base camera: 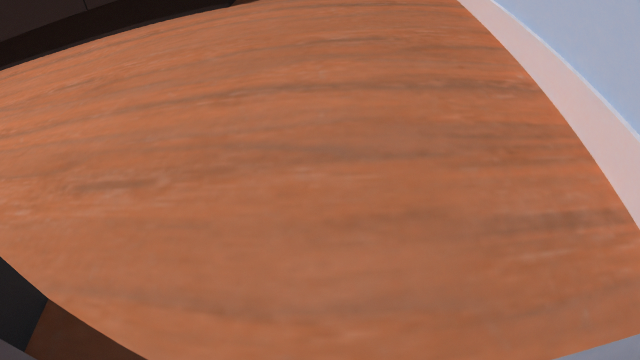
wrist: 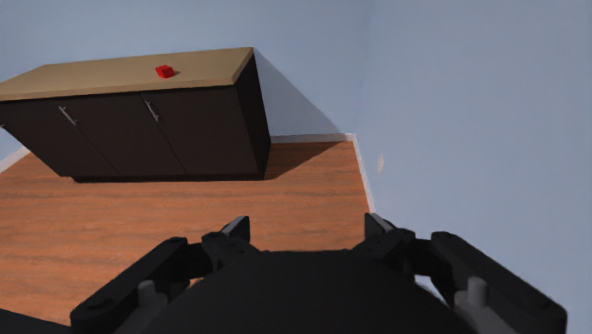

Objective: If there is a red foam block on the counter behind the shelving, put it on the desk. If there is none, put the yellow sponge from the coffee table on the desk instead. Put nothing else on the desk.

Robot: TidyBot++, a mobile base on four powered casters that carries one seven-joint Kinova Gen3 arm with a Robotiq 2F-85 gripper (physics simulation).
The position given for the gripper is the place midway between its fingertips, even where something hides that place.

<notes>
In view: the gripper [wrist: 306,227] and a dark counter [wrist: 115,120].
</notes>
